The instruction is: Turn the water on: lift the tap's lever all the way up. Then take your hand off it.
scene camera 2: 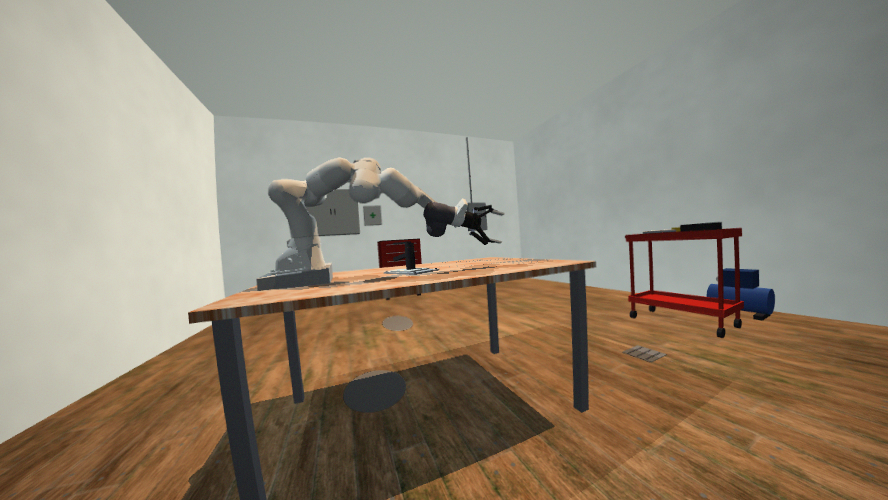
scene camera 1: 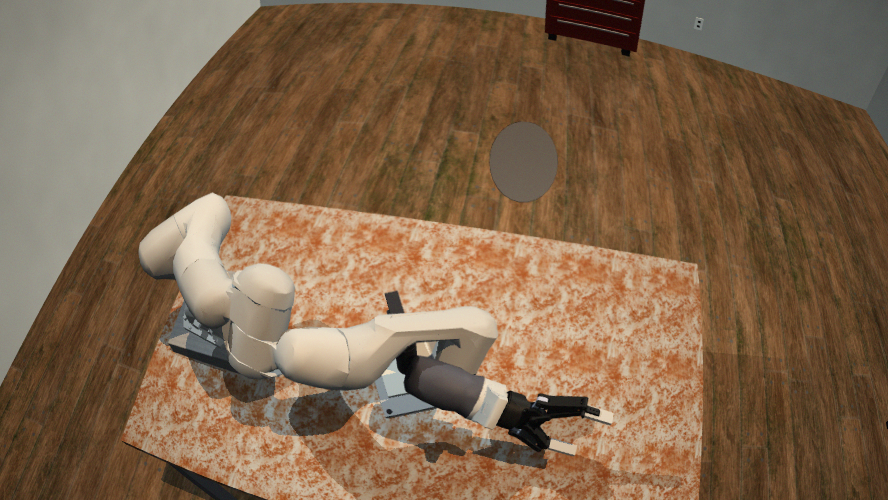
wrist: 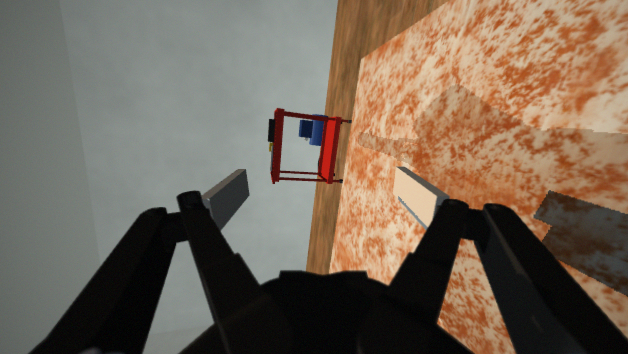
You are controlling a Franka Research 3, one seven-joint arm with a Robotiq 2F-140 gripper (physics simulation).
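The tap [scene camera 2: 410, 253] is a dark upright column on a pale base plate [scene camera 1: 402, 406] [scene camera 2: 397, 272] near the middle of the table. In scene camera 1 the arm covers most of it, and a dark bar [scene camera 1: 393, 301] sticks out past the arm; whether this is the lever or the spout I cannot tell. In scene camera 2 a short dark part juts left from the column, too small to tell its angle. The tap does not show in the wrist view. My gripper [scene camera 1: 581, 432] [scene camera 2: 495, 227] [wrist: 320, 181] is wide open and empty, above the table, to the right of the tap and apart from it.
The arm [scene camera 1: 347, 357] [scene camera 2: 397, 186] arches over the tap from its base at the left of the table [scene camera 1: 497, 267] [scene camera 2: 546, 267]. A red cart [scene camera 2: 683, 234] [wrist: 278, 145] stands beyond the table's right end. A red drawer cabinet [scene camera 1: 593, 24] stands by the back wall.
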